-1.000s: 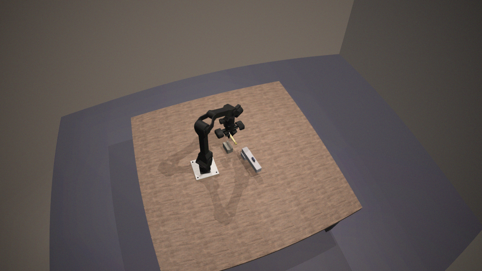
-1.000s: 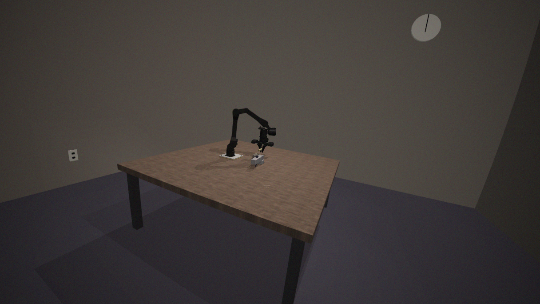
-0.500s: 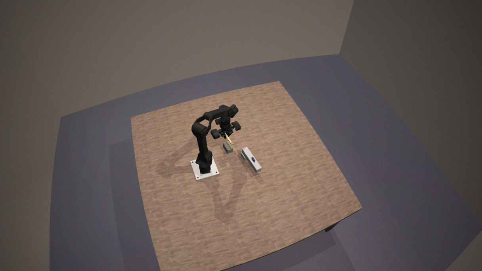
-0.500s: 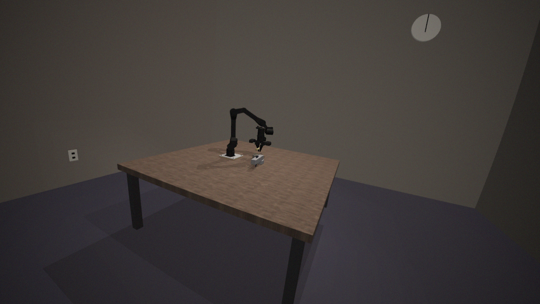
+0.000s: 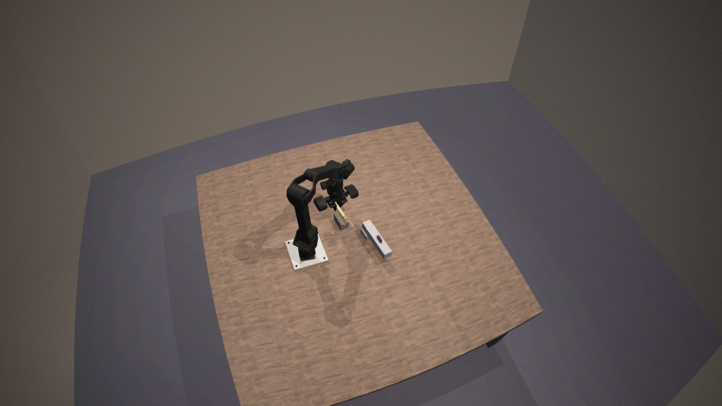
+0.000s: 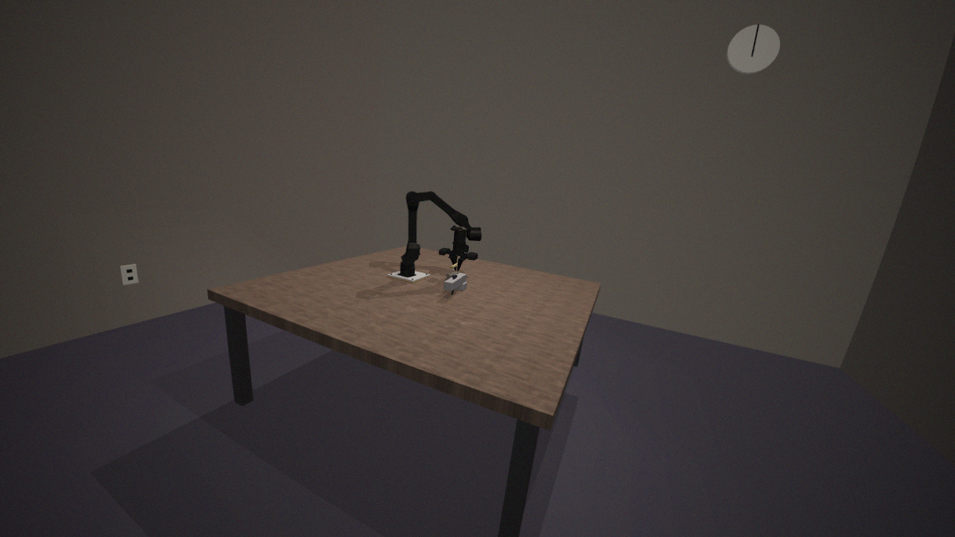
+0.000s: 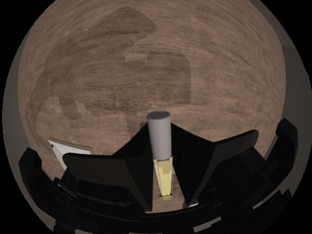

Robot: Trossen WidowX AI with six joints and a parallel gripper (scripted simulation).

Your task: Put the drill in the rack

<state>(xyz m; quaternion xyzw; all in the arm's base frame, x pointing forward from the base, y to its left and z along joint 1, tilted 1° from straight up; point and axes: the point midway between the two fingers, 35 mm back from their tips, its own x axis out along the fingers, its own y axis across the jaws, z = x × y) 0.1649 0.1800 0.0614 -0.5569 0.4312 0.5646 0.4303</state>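
Right now the yellow drill is 40 mm to the right of my gripper tip, 30 mm above it and 10 mm ahead of it. Also, from my gripper tip: pale grey sleeve (190 mm to the right, 130 mm ahead); then dark key (210 mm to the right, 130 mm ahead, 10 mm above); then grey rack (50 mm to the right, 20 mm below, 10 mm ahead).
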